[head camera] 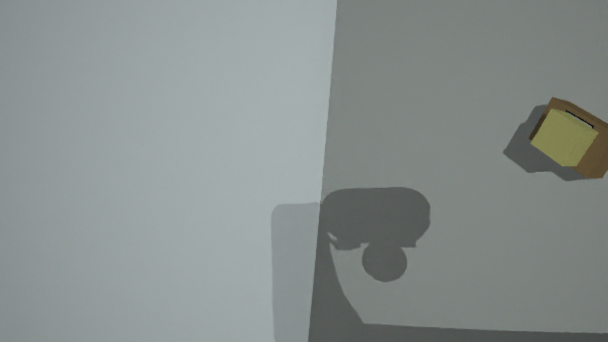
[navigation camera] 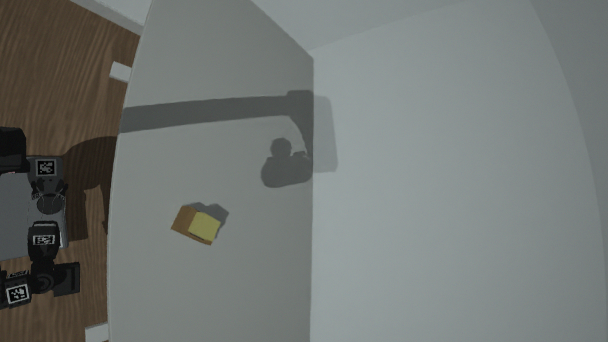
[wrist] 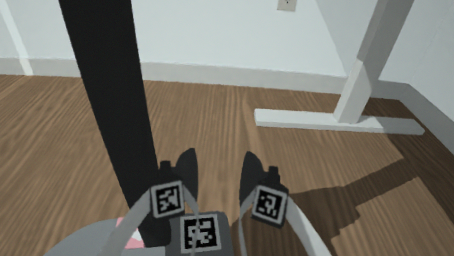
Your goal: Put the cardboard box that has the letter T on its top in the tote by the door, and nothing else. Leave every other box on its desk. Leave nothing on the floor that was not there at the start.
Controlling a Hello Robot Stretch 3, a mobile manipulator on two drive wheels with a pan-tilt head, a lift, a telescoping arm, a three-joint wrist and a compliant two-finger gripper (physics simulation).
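Places are measured from the robot's base along level axes (x back, y right, z up), in metres.
Pixels of known places: gripper, between the fingertips: [navigation camera: 51, 179] [wrist: 219, 168]; robot's base, origin of its link: [navigation camera: 49, 202].
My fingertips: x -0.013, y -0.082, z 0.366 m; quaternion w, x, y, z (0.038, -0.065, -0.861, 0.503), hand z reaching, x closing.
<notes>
Ahead of a thing's pixels: the offset from my fingertips to its top centre. Level surfaces: height alone.
A brown cardboard box @(dy +0.139, dx -0.270, dz +0.404 m) [head camera: 595, 160] [navigation camera: 182, 218] stands on the grey-white desk @(dz +0.354 m) [head camera: 450, 100] [navigation camera: 225, 290], at the right edge of the head view. A yellow block @(dy +0.136, dx -0.268, dz +0.442 m) [head camera: 562, 139] [navigation camera: 205, 227] sits over it and hides much of its top. A thin black and white strip shows beside the block; no letter can be read. My gripper [wrist: 219, 168] is open and empty in the wrist view, low over the wooden floor, beside my base and away from the box. The tote and the door do not show.
A white wall [head camera: 150, 150] [navigation camera: 450, 175] rises behind the desk. White desk feet [navigation camera: 120, 71] [wrist: 300, 119] stand on the wooden floor @(dz -0.366 m) [navigation camera: 75, 50] [wrist: 210, 120]. My black mast [wrist: 110, 100] is left in the wrist view. My base [navigation camera: 12, 215] is beside the desk's front edge. Shadows cross the desk.
</notes>
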